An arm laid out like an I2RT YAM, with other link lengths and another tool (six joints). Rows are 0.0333 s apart.
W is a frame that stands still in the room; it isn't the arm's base.
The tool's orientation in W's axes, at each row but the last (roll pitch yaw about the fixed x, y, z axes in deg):
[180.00, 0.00, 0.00]
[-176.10, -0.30, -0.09]
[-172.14, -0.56, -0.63]
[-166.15, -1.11, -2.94]
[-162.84, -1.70, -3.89]
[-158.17, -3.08, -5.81]
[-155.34, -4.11, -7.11]
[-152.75, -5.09, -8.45]
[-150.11, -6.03, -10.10]
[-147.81, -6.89, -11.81]
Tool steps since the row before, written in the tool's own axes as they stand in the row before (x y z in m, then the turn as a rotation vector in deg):
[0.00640, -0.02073, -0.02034, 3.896, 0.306, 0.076]
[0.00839, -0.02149, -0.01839, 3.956, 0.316, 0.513]
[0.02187, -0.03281, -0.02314, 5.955, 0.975, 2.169]
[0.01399, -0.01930, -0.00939, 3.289, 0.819, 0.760]
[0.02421, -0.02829, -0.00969, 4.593, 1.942, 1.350]
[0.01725, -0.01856, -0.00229, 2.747, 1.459, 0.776]
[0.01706, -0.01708, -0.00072, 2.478, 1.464, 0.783]
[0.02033, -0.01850, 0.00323, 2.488, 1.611, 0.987]
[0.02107, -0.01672, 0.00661, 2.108, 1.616, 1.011]
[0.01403, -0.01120, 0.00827, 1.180, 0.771, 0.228]
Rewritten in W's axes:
[0.00640, 0.02073, 0.02034, 3.896, -0.306, -0.076]
[0.00832, 0.02018, 0.01985, 3.958, -0.287, -0.513]
[0.02192, 0.02910, 0.02762, 5.969, -0.735, -2.224]
[0.01455, 0.01577, 0.01401, 3.271, -0.782, -0.870]
[0.02526, 0.02251, 0.01832, 4.537, -1.769, -1.726]
[0.01831, 0.01460, 0.00994, 2.689, -1.345, -1.113]
[0.01822, 0.01307, 0.00898, 2.422, -1.314, -1.141]
[0.02217, 0.01483, 0.00738, 2.449, -1.355, -1.388]
[0.02348, 0.01389, 0.00480, 2.080, -1.282, -1.451]
[0.01660, 0.01071, 0.00066, 1.109, -0.774, -0.458]

